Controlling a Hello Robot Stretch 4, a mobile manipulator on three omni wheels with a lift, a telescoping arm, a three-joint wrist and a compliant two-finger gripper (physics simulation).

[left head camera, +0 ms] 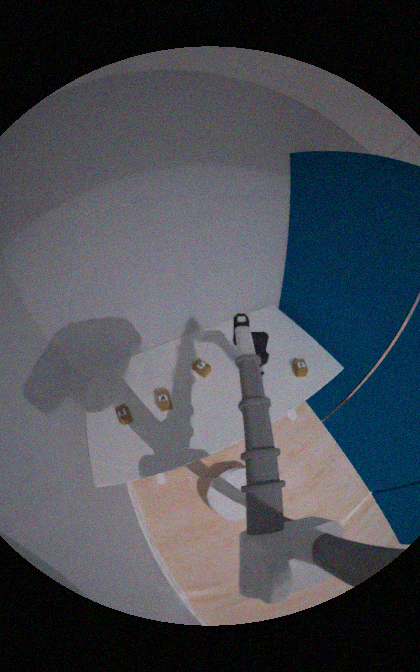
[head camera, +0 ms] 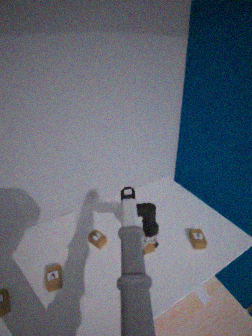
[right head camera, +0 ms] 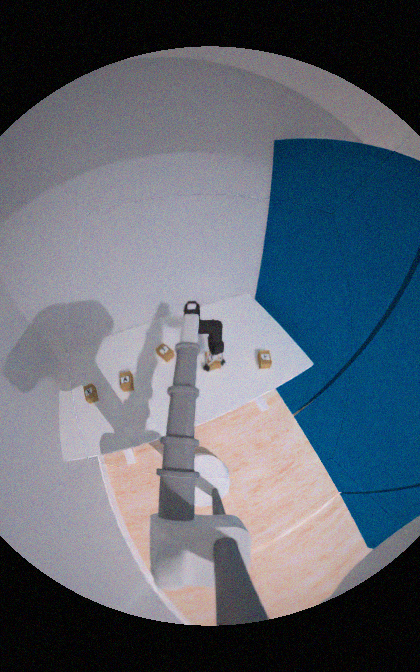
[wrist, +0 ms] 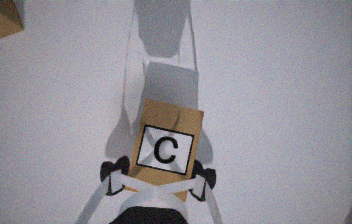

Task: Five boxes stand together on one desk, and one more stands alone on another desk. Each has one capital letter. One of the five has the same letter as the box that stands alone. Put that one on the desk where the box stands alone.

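Seen in the pictures: gripper, fingertip midpoint: (head camera: 148,250) (right head camera: 213,366) (wrist: 159,170); robot's base, link origin: (left head camera: 236,492) (right head camera: 201,478).
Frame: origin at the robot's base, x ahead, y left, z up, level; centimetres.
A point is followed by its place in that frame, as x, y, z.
Observation:
A brown box with the letter C (wrist: 167,116) {67.3, -6.5, 74.2} (right head camera: 214,366) {60.0, -8.9, 71.8} (head camera: 149,249) {60.0, -9.1, 72.6} stands on the white desk (wrist: 280,100) {76.2, -18.1, 69.2} (right head camera: 295,362) {63.0, -56.7, 69.2} (head camera: 170,285) {43.9, -16.1, 69.2}. My gripper (wrist: 159,170) {61.4, -8.7, 69.4} (right head camera: 214,363) {61.4, -8.7, 69.4} is shut on this C box, with one fingertip against each side near its lower end in the wrist view. The box is slightly turned between the fingers. In the left head view the arm hides it. Four other boxes share the desk: F (head camera: 197,240) {61.9, -34.8, 74.2} (left head camera: 300,368) {61.9, -35.2, 74.4} on the right, A (head camera: 53,280) {46.9, 36.5, 74.3} (right head camera: 126,382) {47.2, 35.9, 74.4}, one with a blurred letter (head camera: 98,240) {66.3, 18.0, 74.3}, and one at far left (right head camera: 90,394) {37.7, 56.2, 74.3}, probably X. The desk with the lone box does not show.
The telescoping arm (head camera: 133,255) {34.5, -0.2, 111.2} (left head camera: 258,430) {21.0, 0.2, 111.5} (right head camera: 181,410) {22.9, -0.3, 111.5} reaches over the desk's front edge. A grey wall (head camera: 100,110) {111.7, 13.0, 133.5} stands behind the desk and a blue wall (head camera: 220,110) {106.0, -57.8, 130.2} on the right. A round white object (right head camera: 217,475) {3.5, -11.9, 18.7} is on the wood-coloured floor (right head camera: 270,450) {20.8, -56.7, -2.7} beneath the arm.

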